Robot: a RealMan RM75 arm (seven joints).
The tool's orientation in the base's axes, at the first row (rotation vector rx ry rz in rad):
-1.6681 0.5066 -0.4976
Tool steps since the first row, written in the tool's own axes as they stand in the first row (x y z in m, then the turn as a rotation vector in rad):
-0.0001 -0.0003 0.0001 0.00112 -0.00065 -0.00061
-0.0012 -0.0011 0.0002 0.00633 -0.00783 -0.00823
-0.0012 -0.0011 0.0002 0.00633 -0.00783 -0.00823
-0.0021 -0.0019 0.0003 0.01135 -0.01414 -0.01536
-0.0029 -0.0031 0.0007 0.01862 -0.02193 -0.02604
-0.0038 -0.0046 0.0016 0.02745 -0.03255 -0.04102
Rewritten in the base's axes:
0.0000 0.0002 0.0003 0.00058 -0.00105 0.00078
-0.0008 0.0010 0.0010 0.00073 -0.00915 0.00921
-0.0008 0.0010 0.0010 0.00073 -0.00915 0.00921
-0.0014 0.0017 0.0017 0.00095 -0.01688 0.01670
-0.0018 0.0027 0.0028 0.00101 -0.02855 0.02627
-0.0019 0.0042 0.0042 -0.00004 -0.04415 0.03932

